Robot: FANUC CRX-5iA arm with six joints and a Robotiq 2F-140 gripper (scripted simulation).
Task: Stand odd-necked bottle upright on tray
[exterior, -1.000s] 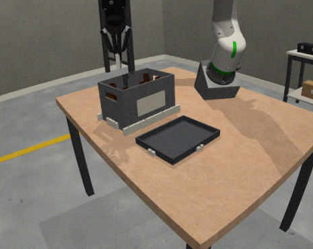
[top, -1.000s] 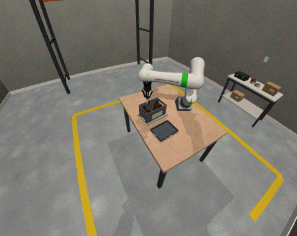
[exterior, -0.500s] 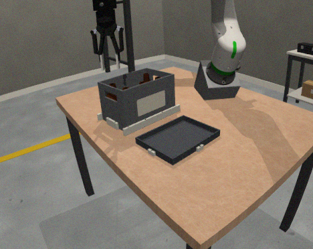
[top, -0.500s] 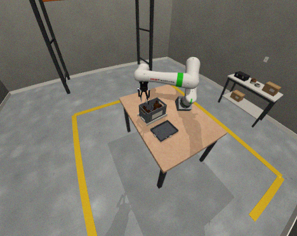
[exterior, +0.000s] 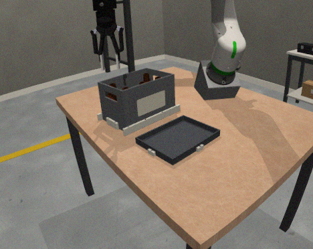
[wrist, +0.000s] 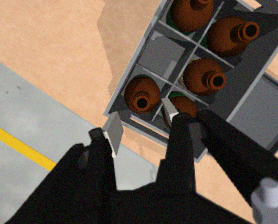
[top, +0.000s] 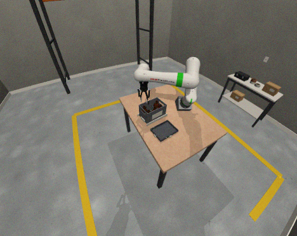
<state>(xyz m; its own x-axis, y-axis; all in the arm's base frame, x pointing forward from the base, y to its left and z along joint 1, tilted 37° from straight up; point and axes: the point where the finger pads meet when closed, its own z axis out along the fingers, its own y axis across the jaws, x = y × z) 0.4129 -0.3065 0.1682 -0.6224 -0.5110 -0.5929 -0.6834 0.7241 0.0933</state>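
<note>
Now: hand 17 cm above the dark grey crate, 9 cm past it and 4 cm to the right of it. The rest, counted from my hand: dark tray (31 cm to the left, 24 cm below, 7 cm behind); then bottle (18 cm behind, 17 cm below, 1 cm to the right).
</note>
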